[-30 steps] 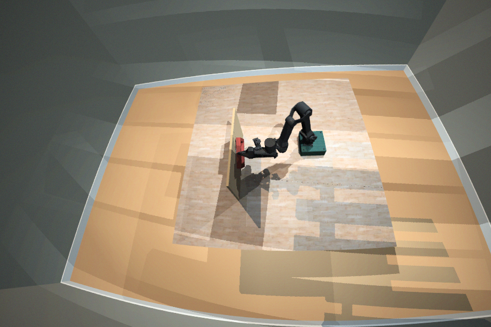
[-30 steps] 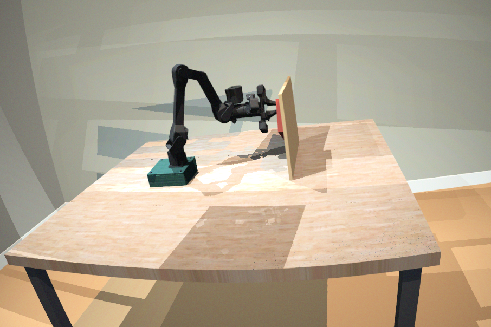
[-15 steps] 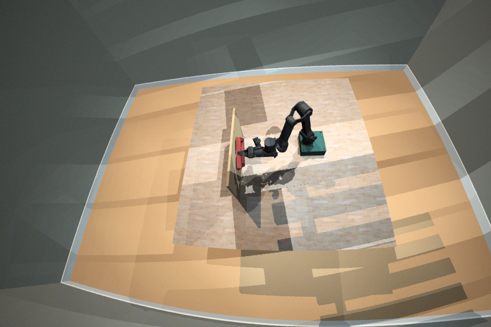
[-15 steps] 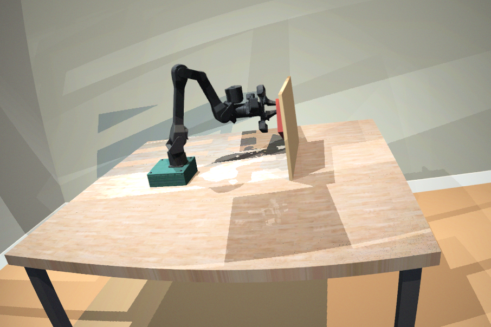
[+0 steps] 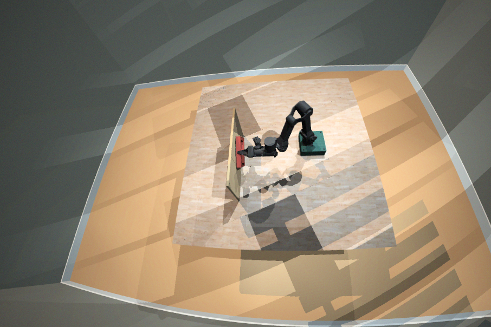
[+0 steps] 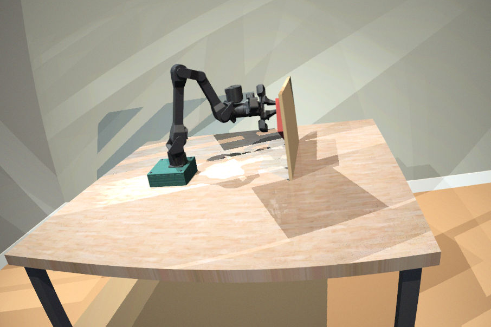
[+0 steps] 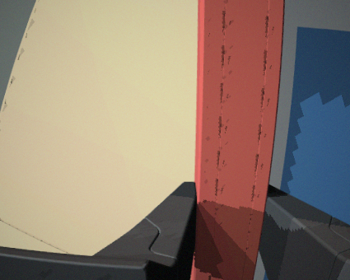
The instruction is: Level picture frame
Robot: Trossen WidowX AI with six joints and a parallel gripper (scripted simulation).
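My gripper tip is 50 mm above the picture frame and 20 mm to the left of it. Also, from my gripper tip: wall panel: 60 mm below, 20 mm ahead, 10 mm to the right.
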